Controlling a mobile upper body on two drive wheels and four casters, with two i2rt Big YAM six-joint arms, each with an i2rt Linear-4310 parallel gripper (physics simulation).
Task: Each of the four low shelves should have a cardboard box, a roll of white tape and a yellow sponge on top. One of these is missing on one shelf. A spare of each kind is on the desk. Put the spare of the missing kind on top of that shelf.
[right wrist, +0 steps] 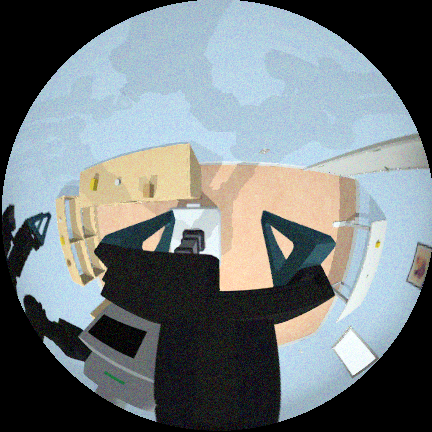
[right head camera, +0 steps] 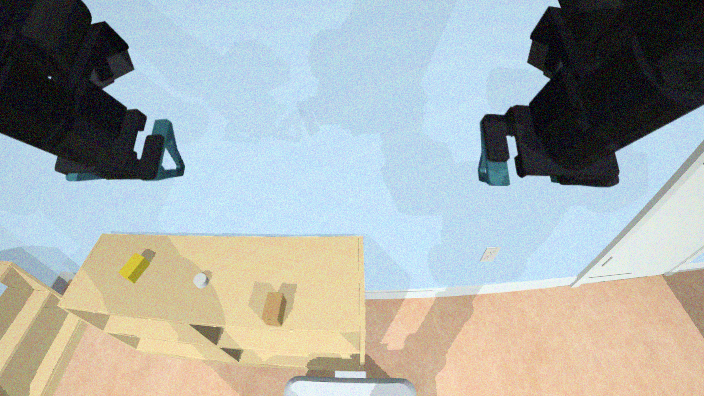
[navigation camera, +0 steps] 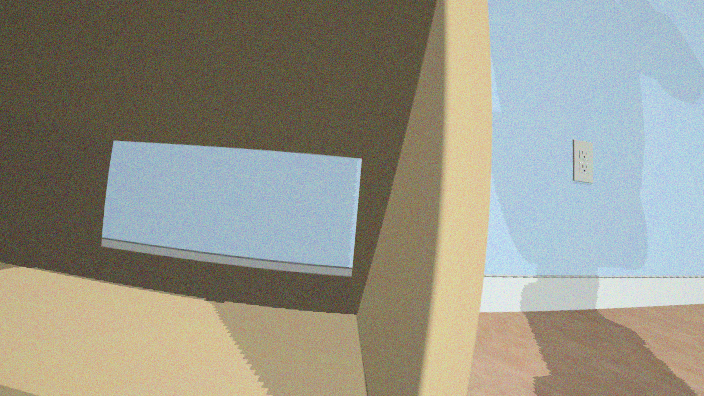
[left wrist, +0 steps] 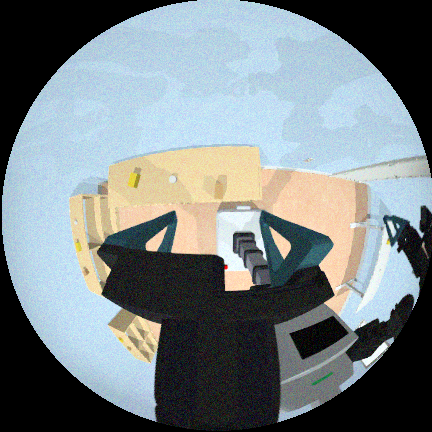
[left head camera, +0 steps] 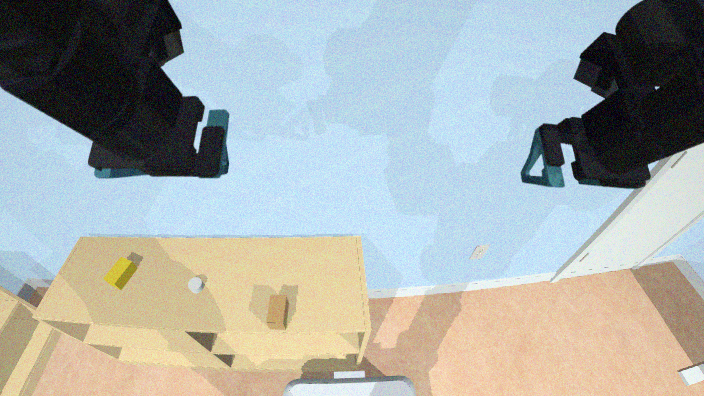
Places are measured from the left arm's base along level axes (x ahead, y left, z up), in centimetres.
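Where they show: left gripper, fingertip midpoint: (right wrist: 46,213) (right head camera: 154,171) (left wrist: 217,214) (left head camera: 190,168); right gripper, fingertip midpoint: (right wrist: 217,214) (right head camera: 516,176) (left wrist: 387,216) (left head camera: 551,178).
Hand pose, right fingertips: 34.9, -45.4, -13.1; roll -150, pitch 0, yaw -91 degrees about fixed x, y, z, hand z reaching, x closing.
Note:
After its pixels a point has its place, as x, y, z.
A low shelf (left head camera: 310,260) {66.0, -8.5, -79.9} (right head camera: 310,260) {65.6, -8.4, -80.0} (left wrist: 240,172) {57.5, -13.9, -80.0} (right wrist: 175,167) {59.7, -18.2, -80.0} stands in front of me against the wall. On its top are a yellow sponge (left head camera: 120,273) {54.7, 60.0, -75.5} (right head camera: 134,268) {54.6, 59.5, -75.5} (left wrist: 134,179) {55.7, 59.4, -75.7}, a white tape roll (left head camera: 195,285) {53.2, 30.2, -77.5} (right head camera: 201,280) {53.5, 29.7, -77.5} (left wrist: 173,179) {53.4, 29.6, -77.6} and a cardboard box (left head camera: 277,312) {43.7, 0.0, -74.0} (right head camera: 274,309) {43.7, -0.5, -74.0} near the front edge. My left gripper (left head camera: 165,167) (left wrist: 217,214) {35.7, 0.1, -12.7} and my right gripper (left head camera: 572,181) (right wrist: 217,214) {34.9, -45.4, -13.1} are open and empty, high above the shelf's level. A second shelf at the left edge of the left wrist view bears a small tape roll (left wrist: 76,221) {23.7, 154.9, -79.0}, sponge (left wrist: 78,245) {-3.2, 155.8, -77.2} and box (left wrist: 86,270) {-33.6, 152.8, -77.8}.
Another shelf (left wrist: 117,322) {-140.8, 160.2, -93.6} with a sponge (left wrist: 120,339) {-169.0, 157.5, -76.2} shows at the lower left, partly hidden. A white desk (right wrist: 362,280) {-61.3, -238.6, -68.9} with a yellow sponge (right wrist: 378,244) {-10.3, -249.3, -64.3} stands at the right. A white door (left head camera: 650,210) {81.2, -183.0, -73.0} is at the right. The near shelf's side panel (navigation camera: 460,200) {40.2, -27.0, -118.1} is close to my base.

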